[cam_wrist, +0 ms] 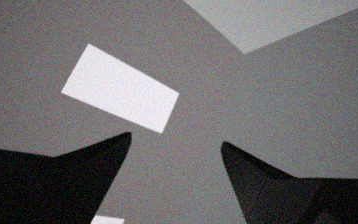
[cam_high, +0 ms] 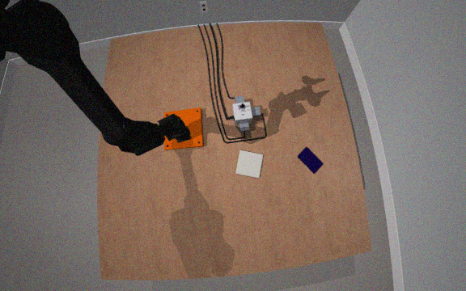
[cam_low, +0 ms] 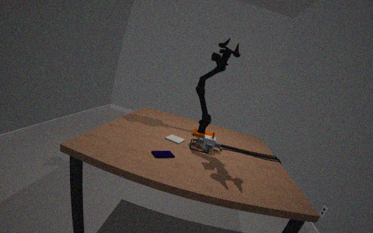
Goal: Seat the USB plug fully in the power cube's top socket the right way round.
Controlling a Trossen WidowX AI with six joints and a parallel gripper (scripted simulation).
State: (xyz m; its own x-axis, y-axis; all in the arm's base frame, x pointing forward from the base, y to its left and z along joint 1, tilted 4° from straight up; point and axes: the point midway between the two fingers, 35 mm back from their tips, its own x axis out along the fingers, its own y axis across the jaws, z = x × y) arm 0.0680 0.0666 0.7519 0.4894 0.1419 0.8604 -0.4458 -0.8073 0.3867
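Right now the dark USB plug is 71 cm below my gripper tip, 26 cm ahead of it and 5 cm to the right of it. From my gripper tip the other things lie so: flat white block 80 cm below, 29 cm to the right, 22 cm ahead; then dark blue block 80 cm below, 51 cm ahead, 36 cm to the right.
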